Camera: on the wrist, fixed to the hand. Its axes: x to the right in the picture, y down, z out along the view.
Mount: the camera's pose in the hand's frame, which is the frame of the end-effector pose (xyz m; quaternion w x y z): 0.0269 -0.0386 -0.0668 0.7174 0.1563 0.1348 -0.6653
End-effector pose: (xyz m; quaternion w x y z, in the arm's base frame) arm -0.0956 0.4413 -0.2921 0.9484 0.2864 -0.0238 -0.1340
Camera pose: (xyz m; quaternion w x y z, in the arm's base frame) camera -0.0708 0.4391 -0.3699 0.5497 0.3876 0.2804 -0.6848
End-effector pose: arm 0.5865 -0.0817 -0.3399 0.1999 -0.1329 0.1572 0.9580
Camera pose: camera 0.5919 -0.0626 -0.4192 0.7804 -0.2978 0.2010 0.5118
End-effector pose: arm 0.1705 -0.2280 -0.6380 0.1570 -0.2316 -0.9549 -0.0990
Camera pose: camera 0.1465 -0.2681 -0.5710 0.2117 0.5071 -0.8335 -0.0574
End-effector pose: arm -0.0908 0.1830 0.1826 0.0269 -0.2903 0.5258 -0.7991
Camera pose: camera -0.1359 0.2459 0.2088 0.5379 0.4462 -0.0628 0.7125
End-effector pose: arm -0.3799 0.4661 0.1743 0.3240 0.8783 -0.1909 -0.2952
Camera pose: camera -0.3112 0.5101 0.1785 0.0755 -0.8476 -0.4449 0.2791
